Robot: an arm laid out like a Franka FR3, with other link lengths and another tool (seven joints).
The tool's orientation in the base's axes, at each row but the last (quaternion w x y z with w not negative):
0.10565, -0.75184, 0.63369, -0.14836
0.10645, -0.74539, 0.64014, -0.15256
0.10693, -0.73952, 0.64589, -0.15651
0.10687, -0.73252, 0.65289, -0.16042
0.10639, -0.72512, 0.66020, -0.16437
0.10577, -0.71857, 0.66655, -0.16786
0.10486, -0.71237, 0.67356, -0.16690
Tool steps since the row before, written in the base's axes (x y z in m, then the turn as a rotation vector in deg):
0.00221, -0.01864, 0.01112, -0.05, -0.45, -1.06
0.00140, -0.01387, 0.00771, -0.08, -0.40, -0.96
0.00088, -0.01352, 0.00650, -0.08, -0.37, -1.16
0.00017, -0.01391, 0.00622, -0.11, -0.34, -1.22
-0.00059, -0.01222, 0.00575, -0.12, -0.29, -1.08
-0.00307, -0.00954, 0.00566, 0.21, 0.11, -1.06
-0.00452, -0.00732, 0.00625, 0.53, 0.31, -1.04
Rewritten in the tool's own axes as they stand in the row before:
0.01968, -0.00264, -0.00905, 0.34, 0.49, 0.98
0.01458, -0.00183, -0.00616, 0.30, 0.48, 0.88
0.01408, -0.00122, -0.00511, 0.25, 0.54, 1.06
0.01439, -0.00070, -0.00496, 0.21, 0.59, 1.11
0.01265, -0.00030, -0.00477, 0.17, 0.54, 0.97
0.00988, 0.00155, -0.00570, -0.20, 0.19, 1.05
0.00772, 0.00236, -0.00693, -0.39, -0.12, 1.14

